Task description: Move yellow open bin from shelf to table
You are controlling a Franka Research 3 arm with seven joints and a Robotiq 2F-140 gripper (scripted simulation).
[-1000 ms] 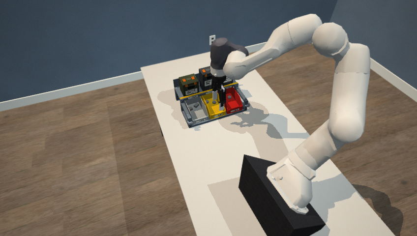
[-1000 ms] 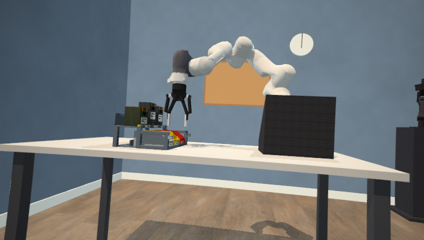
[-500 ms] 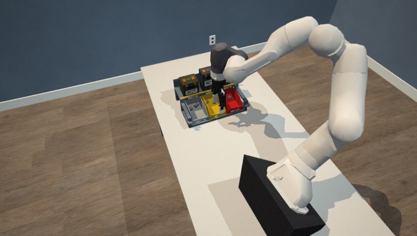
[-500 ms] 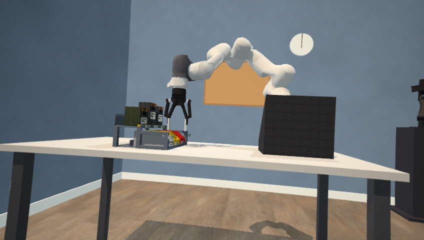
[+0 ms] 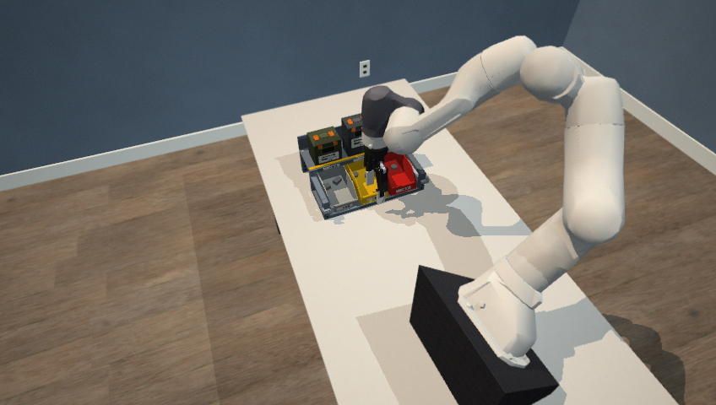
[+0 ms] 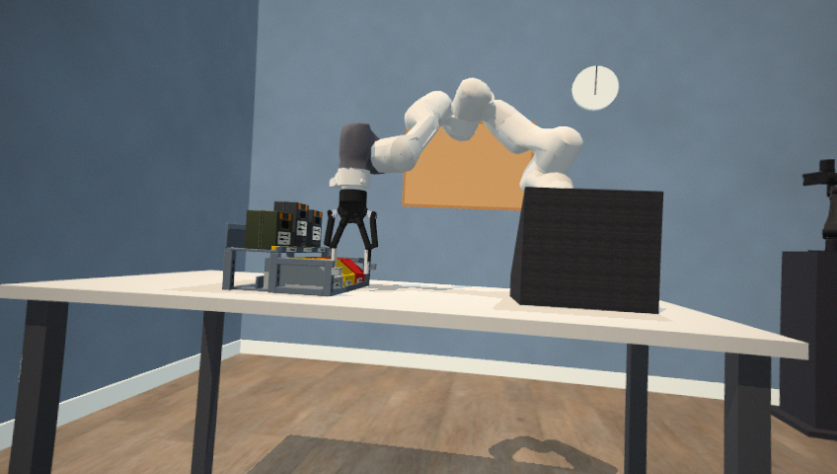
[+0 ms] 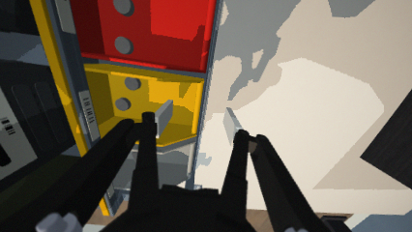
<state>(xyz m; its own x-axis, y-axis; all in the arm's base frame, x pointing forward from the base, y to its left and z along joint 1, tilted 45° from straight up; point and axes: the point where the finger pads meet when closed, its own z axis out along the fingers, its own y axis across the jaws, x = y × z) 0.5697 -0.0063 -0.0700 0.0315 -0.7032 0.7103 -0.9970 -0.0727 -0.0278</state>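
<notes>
Right now my hand is 80 mm short of the yellow open bin and 30 mm above it. The rest, counted from my hand: grey bin (120 mm to the left, 80 mm ahead, 30 mm below); then red bin (110 mm to the right, 90 mm ahead, 30 mm below).
</notes>
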